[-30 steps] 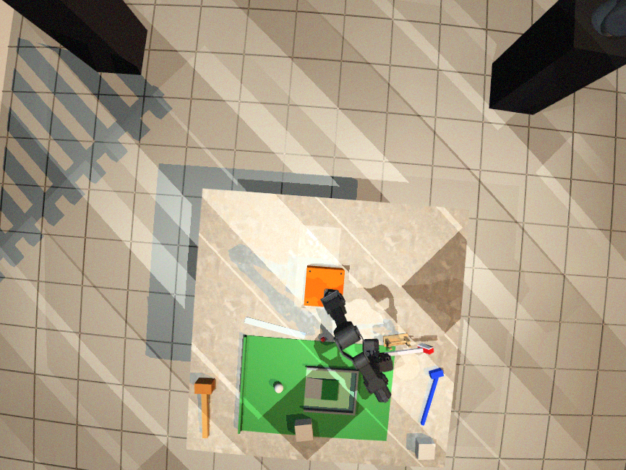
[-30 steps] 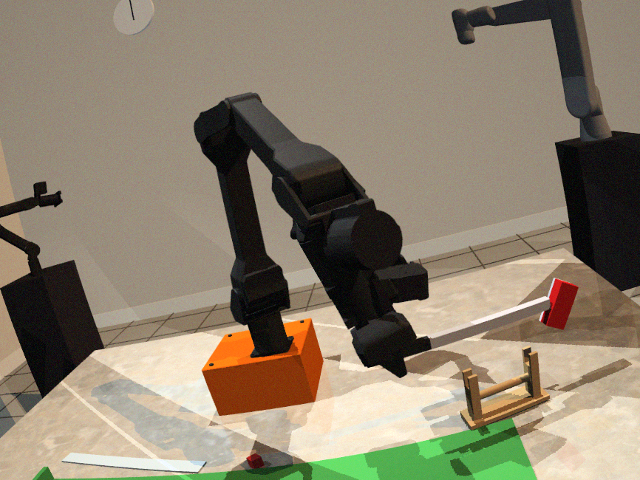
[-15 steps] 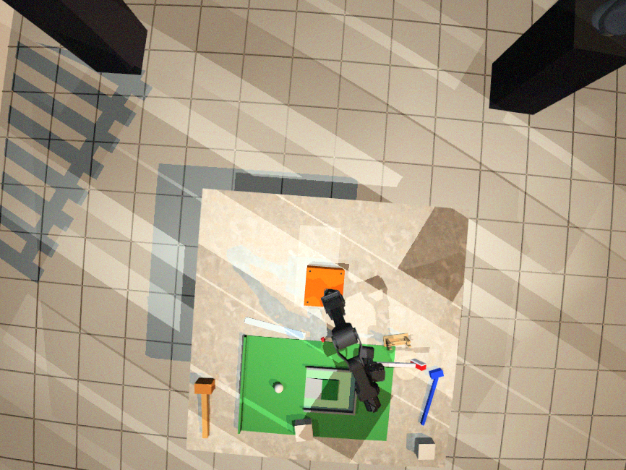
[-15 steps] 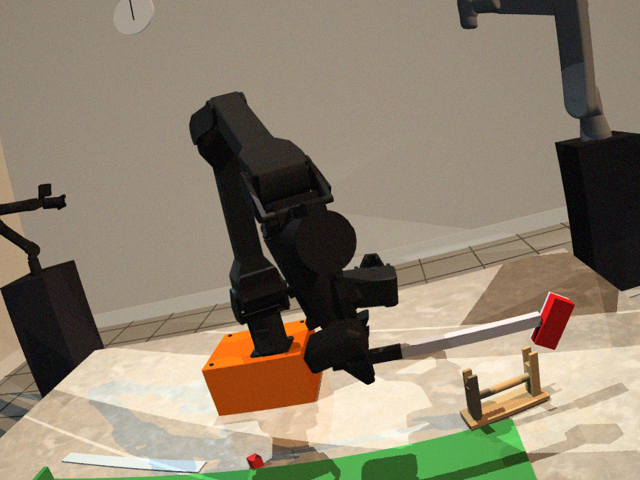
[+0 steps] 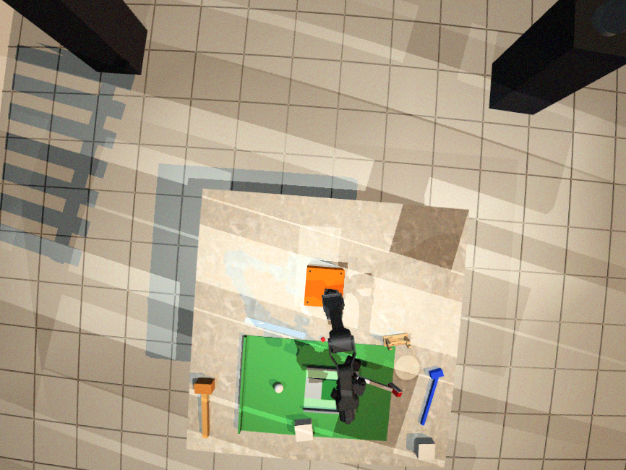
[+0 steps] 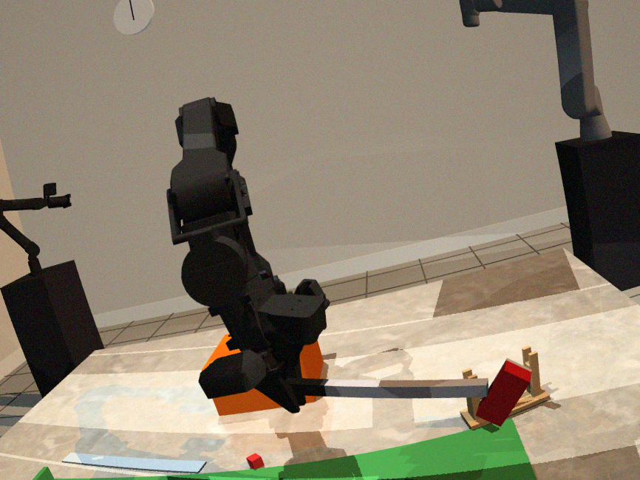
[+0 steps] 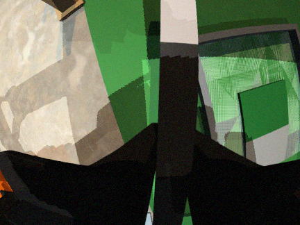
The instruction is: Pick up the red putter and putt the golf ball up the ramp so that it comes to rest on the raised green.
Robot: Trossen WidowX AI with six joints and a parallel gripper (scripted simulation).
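Now: the white strip 110 mm behind my gripper tip, 350 mm to the right of it and 130 mm below it. Also, from my gripper tip: green mat 170 mm ahead, 120 mm to the right, 130 mm below; then red putter 30 mm ahead, 110 mm to the left, 20 mm above; then small red cube 80 mm behind, 110 mm to the right, 120 mm below.
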